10 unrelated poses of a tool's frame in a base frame.
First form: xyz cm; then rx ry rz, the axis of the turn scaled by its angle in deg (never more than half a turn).
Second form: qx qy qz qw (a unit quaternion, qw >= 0); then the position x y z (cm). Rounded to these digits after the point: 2 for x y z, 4 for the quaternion.
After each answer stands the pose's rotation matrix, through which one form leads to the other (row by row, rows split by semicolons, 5 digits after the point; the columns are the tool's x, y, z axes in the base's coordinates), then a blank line. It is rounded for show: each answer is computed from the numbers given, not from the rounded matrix.
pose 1, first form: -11.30, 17.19, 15.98, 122.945, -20.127, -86.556
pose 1, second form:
0.7859, -0.1287, -0.5533, 0.2445, -11.30, 17.19, 15.98
0.35469 0.06831 -0.93248; -0.47272 -0.84736 -0.24189; -0.80668 0.52660 -0.26826

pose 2, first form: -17.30, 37.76, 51.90, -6.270, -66.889, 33.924
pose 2, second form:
-0.0509, -0.5426, 0.2752, 0.7920, -17.30, 37.76, 51.90
0.25958 -0.38071 -0.88751; 0.49112 0.84334 -0.21812; 0.83151 -0.37926 0.40589

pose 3, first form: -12.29, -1.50, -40.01, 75.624, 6.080, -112.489
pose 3, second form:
0.5162, 0.0415, -0.7678, 0.3772, -12.29, -1.50, -40.01
-0.18256 0.62206 -0.76139; -0.53637 -0.71203 -0.45312; -0.82400 0.32566 0.46364

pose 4, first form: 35.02, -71.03, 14.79, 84.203, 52.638, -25.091
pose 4, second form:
0.6408, 0.4006, -0.1909, 0.6264, 35.02, -71.03, 14.79
0.60614 0.75264 0.25717; 0.27416 0.10581 -0.95585; -0.74662 0.64988 -0.14220

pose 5, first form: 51.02, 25.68, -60.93, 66.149, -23.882, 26.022
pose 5, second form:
0.5369, -0.1939, 0.2112, 0.7934, 51.02, 25.68, -60.93
0.83562 -0.54334 -0.08079; 0.12700 0.33418 -0.93391; 0.53443 0.77013 0.34825

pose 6, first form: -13.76, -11.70, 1.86, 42.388, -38.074, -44.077
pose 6, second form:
0.3460, -0.3108, -0.3598, 0.8088, -13.76, -11.70, 1.86
0.54788 0.36696 -0.75178; -0.79713 0.50162 -0.33609; 0.25378 0.78340 0.56734

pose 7, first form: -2.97, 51.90, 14.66, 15.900, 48.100, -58.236
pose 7, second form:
0.1285, 0.3887, -0.4706, 0.7816, -2.97, 51.90, 14.66
0.25479 0.83559 0.48669; -0.63579 0.52398 -0.56676; -0.72859 -0.16503 0.66477

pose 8, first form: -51.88, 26.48, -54.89, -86.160, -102.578, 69.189
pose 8, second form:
-0.5530, -0.6583, 0.4440, 0.2523, -51.88, 26.48, -54.89
-0.26116 0.50402 -0.82326; 0.95213 -0.00590 -0.30565; -0.15891 -0.86367 -0.47835

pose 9, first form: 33.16, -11.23, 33.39, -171.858, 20.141, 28.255
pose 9, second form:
-0.9794, 0.1148, 0.1610, 0.0408, 33.16, -11.23, 33.39
0.92179 -0.23797 -0.30605; -0.21170 -0.97032 0.11684; -0.32477 -0.04291 -0.94482

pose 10, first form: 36.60, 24.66, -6.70, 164.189, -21.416, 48.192
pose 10, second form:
0.9500, -0.1239, 0.2788, 0.0658, 36.60, 24.66, -6.70
0.81378 -0.27217 0.51351; -0.19873 -0.96062 -0.19420; 0.54614 0.05598 -0.83582

